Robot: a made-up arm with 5 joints.
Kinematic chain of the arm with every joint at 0, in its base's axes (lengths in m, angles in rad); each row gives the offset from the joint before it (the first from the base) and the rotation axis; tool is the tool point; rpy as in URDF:
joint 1: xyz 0 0 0.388 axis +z
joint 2: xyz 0 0 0 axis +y
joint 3: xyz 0.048 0 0.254 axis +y
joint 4: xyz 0.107 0 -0.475 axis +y
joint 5: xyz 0.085 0 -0.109 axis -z
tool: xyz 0 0 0 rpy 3.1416 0 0
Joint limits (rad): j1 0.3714..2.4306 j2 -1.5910..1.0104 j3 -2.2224..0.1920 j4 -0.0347..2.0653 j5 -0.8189..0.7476
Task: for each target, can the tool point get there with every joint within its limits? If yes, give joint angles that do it. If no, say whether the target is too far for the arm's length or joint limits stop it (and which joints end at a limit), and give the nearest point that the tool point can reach.
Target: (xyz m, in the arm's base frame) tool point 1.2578 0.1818 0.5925
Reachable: no: too far | nearest point 0.7923 0.3086 0.5284 | short by 0.487 m
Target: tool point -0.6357 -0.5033 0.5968
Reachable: no: joint limits stop it (at a limit: joint 2, joint 3, joint 4) | nearest point -0.6035 -0.4778 0.7638 | short by 0.172 m
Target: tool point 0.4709 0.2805 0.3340
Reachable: yes | joints 0.5373 0.1756 -1.1954 1.7130 -0.5104
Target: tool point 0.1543 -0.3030 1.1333
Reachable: yes | joints 2.0417 -1.2107 -1.9517 0.6662 0.2069
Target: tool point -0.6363 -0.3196 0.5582
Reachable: no: joint limits stop it (at a limit: joint 2, joint 3, joint 4) | nearest point -0.6878 -0.3455 0.7638 | short by 0.214 m
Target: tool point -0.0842 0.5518 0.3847
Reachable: yes | joints 1.7222 -0.0556 -1.0164 1.3164 0.0136
